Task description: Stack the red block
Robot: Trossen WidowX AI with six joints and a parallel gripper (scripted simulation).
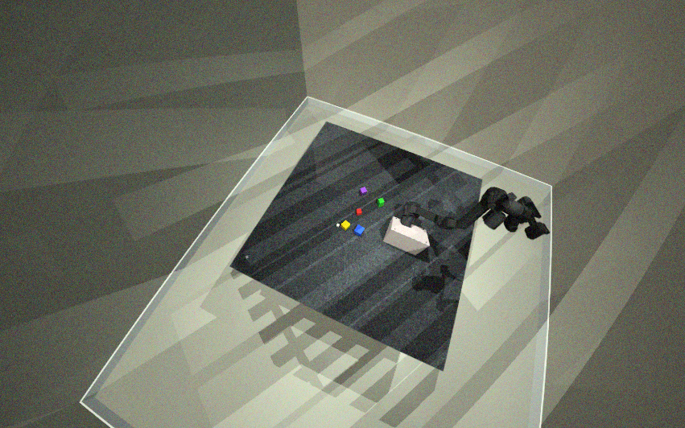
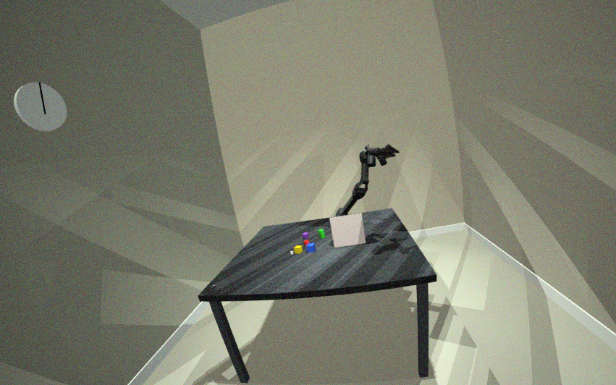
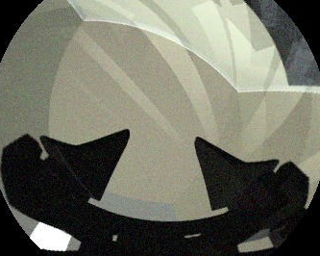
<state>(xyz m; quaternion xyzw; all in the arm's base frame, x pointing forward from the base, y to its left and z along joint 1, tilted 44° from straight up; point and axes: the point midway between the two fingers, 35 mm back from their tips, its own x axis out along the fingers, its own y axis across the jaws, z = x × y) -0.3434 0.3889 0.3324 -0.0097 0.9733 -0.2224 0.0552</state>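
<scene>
My gripper tip is 730 mm short of the red block, 90 mm to the left of it and 540 mm above it. The rest, counted from my gripper tip: blue block (690 mm ahead, 40 mm to the left, 530 mm below); then purple block (740 mm ahead, 250 mm to the right, 540 mm below); then yellow block (790 mm ahead, 30 mm to the left, 530 mm below).
</scene>
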